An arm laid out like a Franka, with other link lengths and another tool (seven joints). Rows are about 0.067 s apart.
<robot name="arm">
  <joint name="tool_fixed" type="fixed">
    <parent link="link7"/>
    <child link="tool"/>
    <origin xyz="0.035 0.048 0.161" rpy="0 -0.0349 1.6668"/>
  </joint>
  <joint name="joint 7" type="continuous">
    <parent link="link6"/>
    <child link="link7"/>
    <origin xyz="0.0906 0 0" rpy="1.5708 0 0"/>
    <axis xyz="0 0 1"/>
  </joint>
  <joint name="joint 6" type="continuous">
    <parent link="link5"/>
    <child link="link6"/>
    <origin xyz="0 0 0" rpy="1.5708 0 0"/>
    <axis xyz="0 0 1"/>
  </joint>
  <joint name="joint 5" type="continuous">
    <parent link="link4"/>
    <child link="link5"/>
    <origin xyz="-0.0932 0.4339 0" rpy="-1.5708 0 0"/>
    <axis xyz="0 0 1"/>
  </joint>
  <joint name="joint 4" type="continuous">
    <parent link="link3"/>
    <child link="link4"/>
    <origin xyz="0.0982 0 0" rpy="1.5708 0 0"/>
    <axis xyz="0 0 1"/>
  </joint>
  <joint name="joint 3" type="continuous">
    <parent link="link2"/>
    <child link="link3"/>
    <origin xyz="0 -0.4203 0" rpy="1.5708 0 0"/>
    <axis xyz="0 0 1"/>
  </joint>
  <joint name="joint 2" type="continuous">
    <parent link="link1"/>
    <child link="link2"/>
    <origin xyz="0 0 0" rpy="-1.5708 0 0"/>
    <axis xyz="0 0 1"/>
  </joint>
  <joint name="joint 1" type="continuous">
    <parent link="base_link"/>
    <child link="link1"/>
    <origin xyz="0 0 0.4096" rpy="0 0 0"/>
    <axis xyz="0 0 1"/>
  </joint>
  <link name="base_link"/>
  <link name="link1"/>
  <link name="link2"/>
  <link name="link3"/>
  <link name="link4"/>
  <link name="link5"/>
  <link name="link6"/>
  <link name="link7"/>
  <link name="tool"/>
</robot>
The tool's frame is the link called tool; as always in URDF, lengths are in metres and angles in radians. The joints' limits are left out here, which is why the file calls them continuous.
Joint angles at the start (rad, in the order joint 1, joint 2, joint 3, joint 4, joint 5, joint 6, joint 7):
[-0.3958, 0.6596, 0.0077, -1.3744, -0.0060, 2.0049, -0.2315]
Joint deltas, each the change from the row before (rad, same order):
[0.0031, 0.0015, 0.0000, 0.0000, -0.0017, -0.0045, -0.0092]
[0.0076, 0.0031, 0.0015, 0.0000, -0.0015, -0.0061, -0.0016]
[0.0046, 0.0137, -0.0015, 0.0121, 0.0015, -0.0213, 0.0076]
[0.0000, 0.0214, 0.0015, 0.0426, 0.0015, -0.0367, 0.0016]
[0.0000, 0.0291, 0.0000, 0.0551, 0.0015, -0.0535, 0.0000]
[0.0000, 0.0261, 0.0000, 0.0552, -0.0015, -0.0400, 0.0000]
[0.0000, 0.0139, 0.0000, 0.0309, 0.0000, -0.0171, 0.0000]
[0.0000, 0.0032, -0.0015, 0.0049, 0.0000, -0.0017, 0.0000]
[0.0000, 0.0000, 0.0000, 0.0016, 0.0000, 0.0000, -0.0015]
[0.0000, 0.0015, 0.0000, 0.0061, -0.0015, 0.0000, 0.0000]
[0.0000, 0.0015, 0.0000, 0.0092, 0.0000, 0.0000, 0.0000]
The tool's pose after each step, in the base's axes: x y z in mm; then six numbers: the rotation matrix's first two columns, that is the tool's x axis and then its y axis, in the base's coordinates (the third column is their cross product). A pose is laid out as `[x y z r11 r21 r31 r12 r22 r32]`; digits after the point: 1 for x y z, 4 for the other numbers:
[814.9 -373.8 404.3 -0.2373 -0.9707 -0.0378 -0.9711 0.2361 0.0350]
[817.2 -366.3 400.8 -0.2269 -0.9731 -0.0388 -0.9733 0.2252 0.0442]
[817.7 -363.5 392.6 -0.2326 -0.9717 -0.0421 -0.9710 0.2296 0.0668]
[822.9 -364.5 392.3 -0.2345 -0.9710 -0.0464 -0.9697 0.2303 0.0818]
[827.7 -366.4 390.1 -0.2366 -0.9702 -0.0515 -0.9671 0.2301 0.1087]
[834.1 -369.3 392.2 -0.2369 -0.9702 -0.0517 -0.9659 0.2295 0.1196]
[838.3 -371.1 394.6 -0.2371 -0.9701 -0.0518 -0.9659 0.2297 0.1197]
[838.7 -372.3 394.3 -0.2382 -0.9699 -0.0508 -0.9656 0.2308 0.1198]
[839.1 -372.4 395.1 -0.2367 -0.9703 -0.0507 -0.9661 0.2295 0.1182]
[840.4 -373.2 397.2 -0.2360 -0.9705 -0.0487 -0.9667 0.2293 0.1139]
[842.5 -374.0 400.9 -0.2357 -0.9707 -0.0477 -0.9674 0.2297 0.1063]

